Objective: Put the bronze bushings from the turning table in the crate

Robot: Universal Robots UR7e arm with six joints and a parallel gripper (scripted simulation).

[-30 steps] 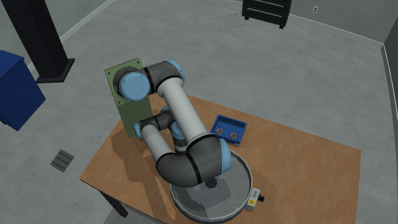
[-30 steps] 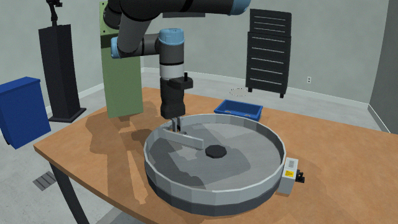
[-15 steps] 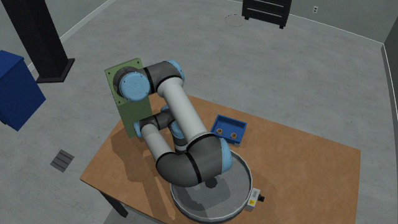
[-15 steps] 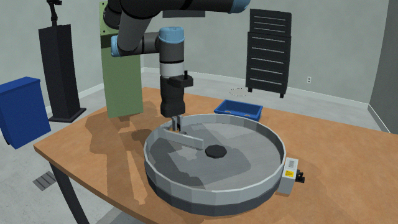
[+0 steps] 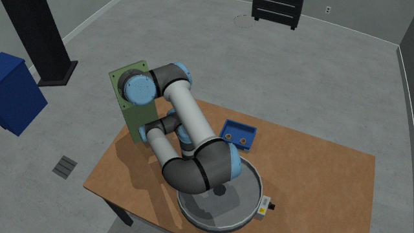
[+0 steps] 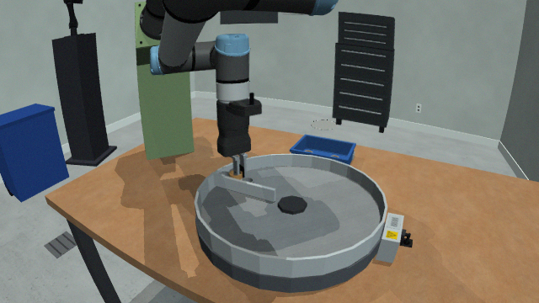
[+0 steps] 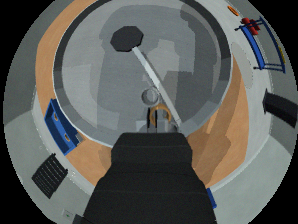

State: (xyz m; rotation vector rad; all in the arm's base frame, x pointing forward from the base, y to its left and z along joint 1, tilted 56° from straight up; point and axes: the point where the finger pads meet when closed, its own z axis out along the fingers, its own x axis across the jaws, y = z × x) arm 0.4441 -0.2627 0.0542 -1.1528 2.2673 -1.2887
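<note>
Right now my hand is 23 cm short of the blue crate, 27 cm to the right of it and 6 cm above it. Also, from my hand: grey turning table 13 cm ahead, 8 cm to the right, 3 cm below.
</note>
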